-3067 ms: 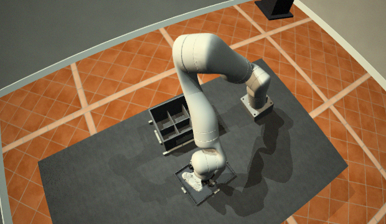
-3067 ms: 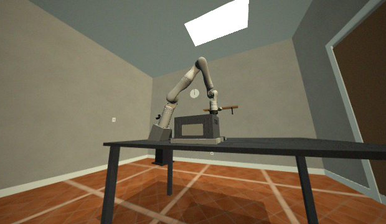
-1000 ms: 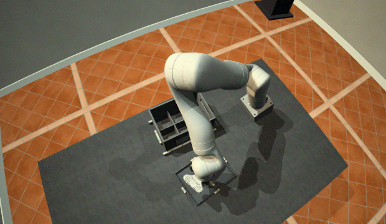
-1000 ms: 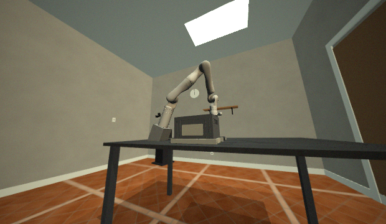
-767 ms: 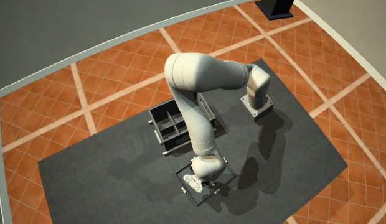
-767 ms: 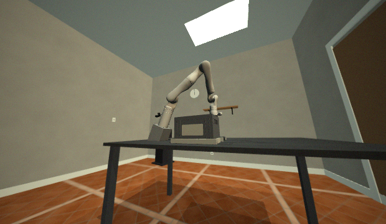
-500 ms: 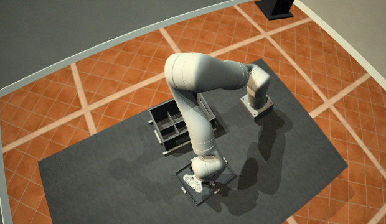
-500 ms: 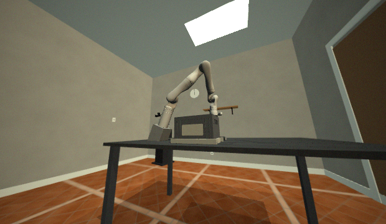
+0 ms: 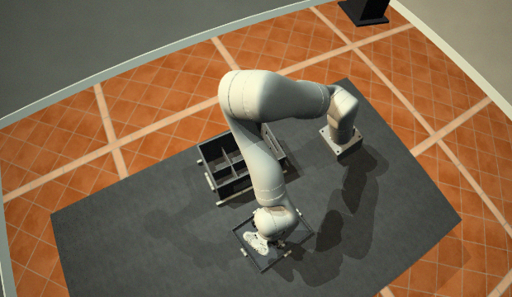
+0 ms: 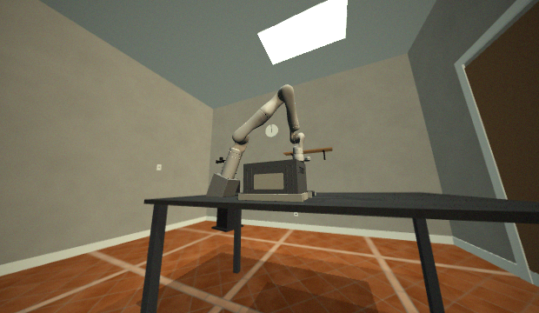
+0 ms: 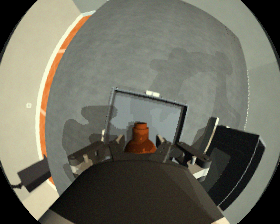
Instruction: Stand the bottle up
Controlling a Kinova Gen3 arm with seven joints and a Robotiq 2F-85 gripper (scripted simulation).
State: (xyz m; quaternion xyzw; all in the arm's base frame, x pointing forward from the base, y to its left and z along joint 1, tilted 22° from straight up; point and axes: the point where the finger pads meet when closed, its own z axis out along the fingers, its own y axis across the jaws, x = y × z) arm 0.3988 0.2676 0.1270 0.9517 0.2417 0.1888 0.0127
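Right now my hand is 40 mm past the brown bottle, 40 mm above it and 20 mm to the left of it. From my hand the other things lie so: dark crate 300 mm to the right; dark tray 70 mm below, 30 mm behind, 20 mm to the right.
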